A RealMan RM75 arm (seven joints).
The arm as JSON. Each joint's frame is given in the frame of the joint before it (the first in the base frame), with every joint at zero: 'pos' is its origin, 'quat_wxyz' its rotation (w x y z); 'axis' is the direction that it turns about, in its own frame. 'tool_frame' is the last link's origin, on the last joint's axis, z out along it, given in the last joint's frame.
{
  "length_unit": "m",
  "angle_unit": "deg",
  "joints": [
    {
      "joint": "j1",
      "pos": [
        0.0,
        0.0,
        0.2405
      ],
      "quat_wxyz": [
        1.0,
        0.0,
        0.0,
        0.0
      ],
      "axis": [
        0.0,
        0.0,
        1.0
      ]
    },
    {
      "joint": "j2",
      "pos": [
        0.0,
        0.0,
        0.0
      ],
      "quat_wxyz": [
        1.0,
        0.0,
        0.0,
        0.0
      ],
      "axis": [
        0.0,
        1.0,
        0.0
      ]
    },
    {
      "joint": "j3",
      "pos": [
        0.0,
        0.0,
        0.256
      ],
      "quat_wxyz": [
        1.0,
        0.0,
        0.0,
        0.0
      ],
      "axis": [
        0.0,
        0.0,
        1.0
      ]
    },
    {
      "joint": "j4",
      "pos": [
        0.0,
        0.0,
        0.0
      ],
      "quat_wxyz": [
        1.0,
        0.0,
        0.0,
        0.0
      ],
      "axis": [
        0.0,
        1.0,
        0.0
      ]
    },
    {
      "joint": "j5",
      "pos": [
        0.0,
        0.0,
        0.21
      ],
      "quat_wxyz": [
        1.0,
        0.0,
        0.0,
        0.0
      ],
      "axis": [
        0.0,
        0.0,
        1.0
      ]
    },
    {
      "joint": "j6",
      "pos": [
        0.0,
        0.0,
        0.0
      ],
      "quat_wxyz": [
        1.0,
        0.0,
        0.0,
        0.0
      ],
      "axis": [
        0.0,
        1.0,
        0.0
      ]
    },
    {
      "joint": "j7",
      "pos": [
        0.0,
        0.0,
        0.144
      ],
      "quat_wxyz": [
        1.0,
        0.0,
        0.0,
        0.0
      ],
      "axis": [
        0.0,
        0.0,
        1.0
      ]
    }
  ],
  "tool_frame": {
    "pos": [
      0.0,
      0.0,
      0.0
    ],
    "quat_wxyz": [
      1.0,
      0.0,
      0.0,
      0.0
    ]
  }
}
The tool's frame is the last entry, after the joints.
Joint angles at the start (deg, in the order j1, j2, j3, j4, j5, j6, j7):
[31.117 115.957 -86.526 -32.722 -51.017 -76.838 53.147]
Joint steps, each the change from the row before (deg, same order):
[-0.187 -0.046 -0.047 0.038 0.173 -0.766 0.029]
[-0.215 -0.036 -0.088 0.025 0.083 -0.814 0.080]
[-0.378 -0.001 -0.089 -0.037 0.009 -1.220 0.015]
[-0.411 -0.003 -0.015 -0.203 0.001 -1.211 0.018]
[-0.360 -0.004 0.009 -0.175 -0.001 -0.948 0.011]
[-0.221 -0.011 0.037 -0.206 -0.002 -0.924 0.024]
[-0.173 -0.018 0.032 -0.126 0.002 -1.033 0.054]
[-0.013 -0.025 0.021 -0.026 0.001 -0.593 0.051]
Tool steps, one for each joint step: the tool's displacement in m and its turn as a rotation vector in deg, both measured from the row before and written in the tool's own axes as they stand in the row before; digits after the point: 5 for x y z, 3 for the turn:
[-0.00064 0.00150 -0.00131 -0.384 -0.466 0.180]
[-0.00040 0.00196 -0.00132 -0.497 -0.411 0.230]
[-0.00048 0.00330 -0.00189 -0.774 -0.607 0.221]
[-0.00113 0.00309 -0.00181 -0.750 -0.702 0.098]
[-0.00088 0.00243 -0.00161 -0.547 -0.555 0.075]
[-0.00150 0.00203 -0.00086 -0.625 -0.597 -0.027]
[-0.00155 0.00218 -0.00082 -0.716 -0.632 0.034]
[-0.00103 0.00104 -0.00019 -0.454 -0.353 0.017]

